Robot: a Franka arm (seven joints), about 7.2 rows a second.
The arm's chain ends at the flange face. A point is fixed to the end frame.
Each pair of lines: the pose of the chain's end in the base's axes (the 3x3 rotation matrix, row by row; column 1 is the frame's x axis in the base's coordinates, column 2 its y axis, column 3 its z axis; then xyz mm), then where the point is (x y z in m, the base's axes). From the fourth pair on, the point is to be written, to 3 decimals.
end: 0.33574, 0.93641, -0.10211; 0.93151, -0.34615, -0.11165; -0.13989, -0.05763, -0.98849; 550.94, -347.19, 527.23
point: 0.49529 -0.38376 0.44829
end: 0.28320, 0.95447, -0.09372; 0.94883, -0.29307, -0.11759; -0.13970, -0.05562, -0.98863; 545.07, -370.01, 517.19
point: 0.49172 -0.40967 0.43815
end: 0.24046, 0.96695, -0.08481; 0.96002, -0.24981, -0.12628; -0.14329, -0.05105, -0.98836; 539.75, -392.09, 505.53
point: 0.48853 -0.43449 0.42651
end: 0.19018, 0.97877, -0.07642; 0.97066, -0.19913, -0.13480; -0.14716, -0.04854, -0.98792; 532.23, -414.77, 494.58
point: 0.483 -0.460 0.416
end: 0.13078, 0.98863, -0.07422; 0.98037, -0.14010, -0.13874; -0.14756, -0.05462, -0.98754; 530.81, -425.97, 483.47
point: 0.484 -0.474 0.405
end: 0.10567, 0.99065, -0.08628; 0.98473, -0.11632, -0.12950; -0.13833, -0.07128, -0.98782; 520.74, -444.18, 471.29
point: 0.474 -0.493 0.393
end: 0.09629, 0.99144, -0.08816; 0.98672, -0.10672, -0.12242; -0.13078, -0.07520, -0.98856; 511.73, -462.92, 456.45
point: 0.465 -0.511 0.378
